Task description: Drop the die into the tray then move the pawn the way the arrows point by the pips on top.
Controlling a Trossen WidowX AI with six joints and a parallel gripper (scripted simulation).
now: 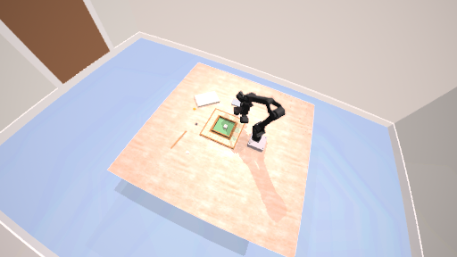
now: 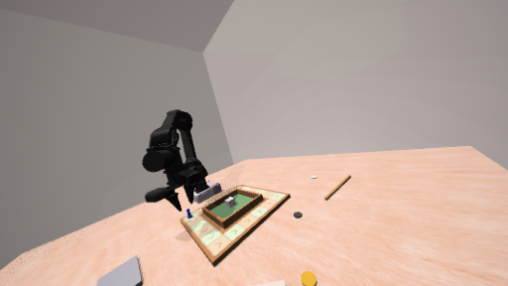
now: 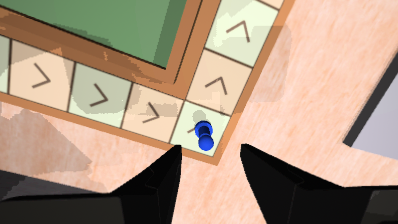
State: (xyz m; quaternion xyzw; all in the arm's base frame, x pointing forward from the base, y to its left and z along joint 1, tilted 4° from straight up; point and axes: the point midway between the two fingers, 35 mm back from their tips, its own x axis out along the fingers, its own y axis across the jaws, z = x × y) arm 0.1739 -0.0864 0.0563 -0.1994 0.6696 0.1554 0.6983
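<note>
Right now the blue pawn is 20 mm below my gripper tip. From my gripper tip the other things lie so: grey block 160 mm to the right, 120 mm ahead, 50 mm below; then black disc 290 mm ahead, 230 mm to the left, 50 mm below; then die 130 mm to the left, 80 mm ahead, 30 mm below.
</note>
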